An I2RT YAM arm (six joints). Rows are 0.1 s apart.
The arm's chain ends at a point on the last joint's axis. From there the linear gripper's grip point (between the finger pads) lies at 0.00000 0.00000 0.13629 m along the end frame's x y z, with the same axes.
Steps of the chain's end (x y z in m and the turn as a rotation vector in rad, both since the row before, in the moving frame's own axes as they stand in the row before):
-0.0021 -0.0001 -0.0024 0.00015 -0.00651 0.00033
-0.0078 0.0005 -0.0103 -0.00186 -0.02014 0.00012
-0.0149 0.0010 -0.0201 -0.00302 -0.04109 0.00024
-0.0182 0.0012 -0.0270 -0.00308 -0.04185 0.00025
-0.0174 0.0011 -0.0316 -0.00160 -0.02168 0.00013
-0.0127 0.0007 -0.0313 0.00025 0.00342 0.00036
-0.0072 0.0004 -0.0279 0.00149 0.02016 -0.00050
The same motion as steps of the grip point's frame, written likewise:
-0.0030 -0.0001 -0.0024 0.00015 -0.00651 0.00033
-0.0105 0.0008 -0.0103 -0.00186 -0.02014 0.00012
-0.0205 0.0014 -0.0202 -0.00302 -0.04109 0.00024
-0.0239 0.0016 -0.0271 -0.00308 -0.04185 0.00025
-0.0204 0.0013 -0.0316 -0.00160 -0.02168 0.00013
-0.0122 0.0007 -0.0313 0.00025 0.00342 0.00036
-0.0045 0.0002 -0.0279 0.00149 0.02016 -0.00050

